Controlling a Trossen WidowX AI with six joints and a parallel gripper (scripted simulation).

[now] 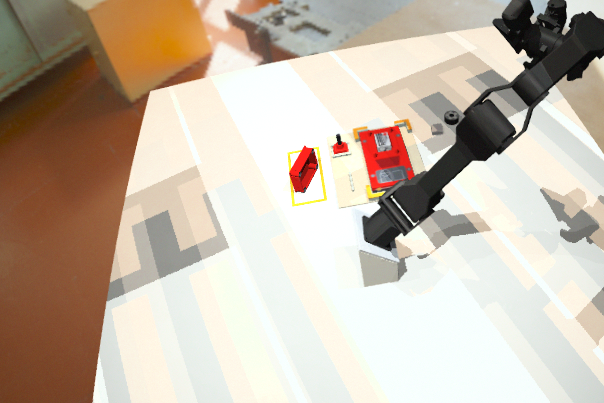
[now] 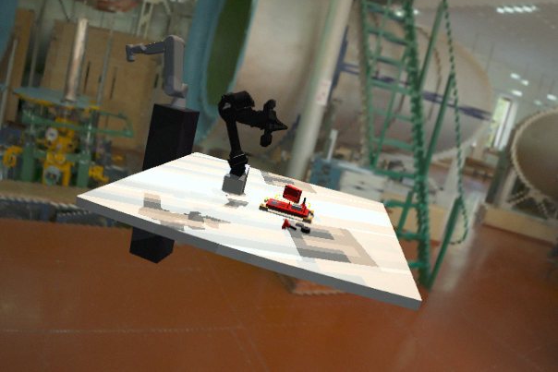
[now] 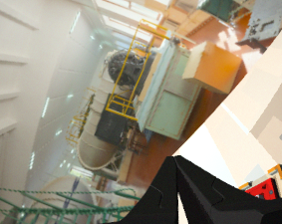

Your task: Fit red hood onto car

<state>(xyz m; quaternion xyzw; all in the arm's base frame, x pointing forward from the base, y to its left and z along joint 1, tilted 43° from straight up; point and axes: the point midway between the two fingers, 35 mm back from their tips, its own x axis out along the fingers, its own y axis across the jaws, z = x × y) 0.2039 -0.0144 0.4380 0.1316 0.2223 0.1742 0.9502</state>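
My gripper tip is now 30 mm short of the red hood, 450 mm to the right of it and 370 mm above it. Also, from my gripper tip: black wheel: 180 mm ahead, 40 mm to the left, 400 mm below; then white bit: 140 mm ahead, 90 mm to the left, 400 mm below; then grey engine block: 90 mm ahead, 250 mm to the left, 380 mm below.
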